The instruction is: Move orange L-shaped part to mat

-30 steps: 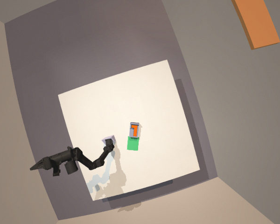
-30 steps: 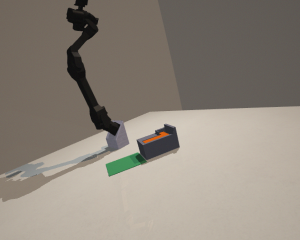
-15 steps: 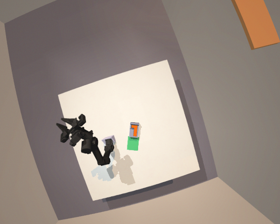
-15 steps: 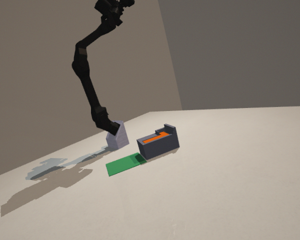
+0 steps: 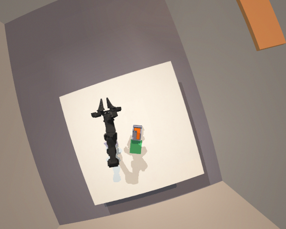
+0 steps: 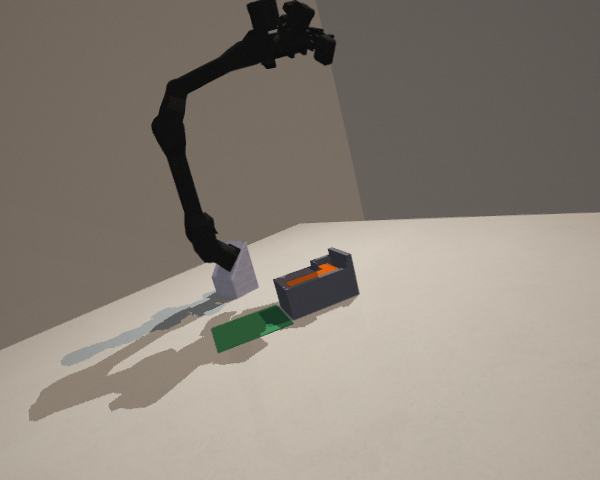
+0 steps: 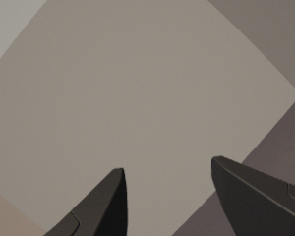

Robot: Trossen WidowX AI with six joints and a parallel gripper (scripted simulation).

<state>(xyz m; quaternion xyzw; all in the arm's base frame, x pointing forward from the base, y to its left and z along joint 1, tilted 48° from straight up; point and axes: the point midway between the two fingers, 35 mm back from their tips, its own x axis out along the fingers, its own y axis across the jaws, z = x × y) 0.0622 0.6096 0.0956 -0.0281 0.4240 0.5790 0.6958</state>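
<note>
My gripper tip is now 13 cm short of the orange L-shaped part, 30 cm to the left of it and 55 cm above it. Round my gripper tip: green mat (8 cm ahead, 46 cm to the right, 61 cm below).
</note>
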